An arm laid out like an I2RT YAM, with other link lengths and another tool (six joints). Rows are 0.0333 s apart.
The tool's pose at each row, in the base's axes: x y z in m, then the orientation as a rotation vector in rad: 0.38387, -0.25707, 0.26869, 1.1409, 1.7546, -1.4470; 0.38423, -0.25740, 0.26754, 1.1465, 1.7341, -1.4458; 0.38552, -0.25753, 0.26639, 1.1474, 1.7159, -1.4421; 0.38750, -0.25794, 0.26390, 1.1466, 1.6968, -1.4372; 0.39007, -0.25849, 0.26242, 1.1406, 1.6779, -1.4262; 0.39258, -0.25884, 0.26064, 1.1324, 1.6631, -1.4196; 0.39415, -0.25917, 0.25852, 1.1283, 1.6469, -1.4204; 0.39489, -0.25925, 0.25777, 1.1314, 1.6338, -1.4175; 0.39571, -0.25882, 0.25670, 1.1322, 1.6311, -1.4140; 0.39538, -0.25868, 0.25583, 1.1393, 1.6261, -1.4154; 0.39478, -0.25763, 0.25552, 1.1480, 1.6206, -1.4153; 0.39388, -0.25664, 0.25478, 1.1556, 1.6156, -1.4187; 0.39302, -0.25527, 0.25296, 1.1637, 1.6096, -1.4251; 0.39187, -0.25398, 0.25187, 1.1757, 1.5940, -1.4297; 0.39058, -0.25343, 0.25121, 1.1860, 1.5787, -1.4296; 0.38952, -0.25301, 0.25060, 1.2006, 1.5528, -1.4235
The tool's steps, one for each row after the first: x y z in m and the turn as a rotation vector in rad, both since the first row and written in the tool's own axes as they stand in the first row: 0.00074, 0.00084, 0.00056, 0.0048, -0.0084, 0.0151; 0.00109, 0.00251, 0.00086, 0.0057, -0.0185, 0.0285; 0.00221, 0.00540, 0.00169, 0.0054, -0.0302, 0.0426; 0.00215, 0.00834, 0.00237, -0.0011, -0.0450, 0.0580; 0.00243, 0.01137, 0.00293, -0.0061, -0.0590, 0.0681; 0.00344, 0.01373, 0.00363, -0.0041, -0.0712, 0.0766; 0.00372, 0.01473, 0.00383, -0.0024, -0.0768, 0.0872; 0.00436, 0.01597, 0.00360, -0.0041, -0.0777, 0.0908; 0.00529, 0.01609, 0.00370, 0.0006, -0.0759, 0.0954; 0.00609, 0.01574, 0.00280, 0.0050, -0.0733, 0.1015; 0.00738, 0.01533, 0.00209, 0.0113, -0.0712, 0.1053; 0.00966, 0.01547, 0.00126, 0.0200, -0.0694, 0.1083; 0.01144, 0.01502, 0.00035, 0.0310, -0.0704, 0.1193; 0.01273, 0.01420, 0.00008, 0.0381, -0.0722, 0.1319; 0.01384, 0.01357, -0.00010, 0.0449, -0.0769, 0.1553
